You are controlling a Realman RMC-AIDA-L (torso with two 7-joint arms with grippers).
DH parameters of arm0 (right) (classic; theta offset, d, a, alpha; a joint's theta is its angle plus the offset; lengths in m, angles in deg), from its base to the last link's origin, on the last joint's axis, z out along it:
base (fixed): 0 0 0 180
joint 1: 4.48 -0.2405 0 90
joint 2: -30.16 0 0 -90
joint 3: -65.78 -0.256 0 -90
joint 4: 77.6 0 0 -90
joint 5: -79.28 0.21 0 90
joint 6: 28.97 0 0 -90
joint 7: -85.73 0.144 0 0
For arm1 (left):
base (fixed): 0 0 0 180
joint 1: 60.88 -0.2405 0 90
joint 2: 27.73 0 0 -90
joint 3: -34.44 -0.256 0 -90
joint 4: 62.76 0 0 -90
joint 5: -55.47 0.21 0 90
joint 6: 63.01 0 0 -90
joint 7: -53.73 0.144 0 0
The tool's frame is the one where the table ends.
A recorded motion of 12 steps. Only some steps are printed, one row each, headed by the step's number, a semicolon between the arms.
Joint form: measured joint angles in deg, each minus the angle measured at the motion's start. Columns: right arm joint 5, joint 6, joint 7, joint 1, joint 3, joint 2, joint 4; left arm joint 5, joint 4, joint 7, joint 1, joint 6, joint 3, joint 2.
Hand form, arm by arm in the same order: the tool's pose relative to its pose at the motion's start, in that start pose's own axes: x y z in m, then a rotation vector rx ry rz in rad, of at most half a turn. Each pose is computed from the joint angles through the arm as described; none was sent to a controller.
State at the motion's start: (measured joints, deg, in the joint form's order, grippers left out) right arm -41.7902 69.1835 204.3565 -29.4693 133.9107 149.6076 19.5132; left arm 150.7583 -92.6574 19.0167 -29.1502 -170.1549 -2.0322 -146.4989
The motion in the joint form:
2: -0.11 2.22 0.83 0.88 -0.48 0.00 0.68; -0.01 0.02 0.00 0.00 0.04 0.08 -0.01
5: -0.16 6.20 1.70 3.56 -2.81 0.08 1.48; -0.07 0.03 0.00 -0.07 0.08 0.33 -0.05
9: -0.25 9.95 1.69 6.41 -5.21 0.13 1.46; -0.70 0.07 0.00 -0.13 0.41 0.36 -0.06
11: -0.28 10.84 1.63 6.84 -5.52 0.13 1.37; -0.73 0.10 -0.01 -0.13 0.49 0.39 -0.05
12: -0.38 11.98 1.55 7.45 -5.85 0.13 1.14; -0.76 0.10 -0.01 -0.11 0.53 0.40 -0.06
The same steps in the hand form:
2: 0.0063 0.0051 -0.0035 -0.0191 0.0192 0.0241; -0.0001 -0.0001 -0.0001 0.0020 -0.0002 -0.0001
5: 0.0254 0.0133 -0.0144 -0.0381 0.0458 0.0953; -0.0001 -0.0004 -0.0007 0.0083 0.0001 -0.0001
9: 0.0468 0.0225 -0.0245 -0.0605 0.0706 0.1674; -0.0001 -0.0018 -0.0010 0.0216 0.0011 0.0018
11: 0.0505 0.0249 -0.0259 -0.0705 0.0772 0.1782; -0.0002 -0.0020 -0.0011 0.0234 0.0003 0.0015
12: 0.0558 0.0282 -0.0274 -0.0850 0.0869 0.1944; -0.0002 -0.0021 -0.0010 0.0242 0.0003 0.0018

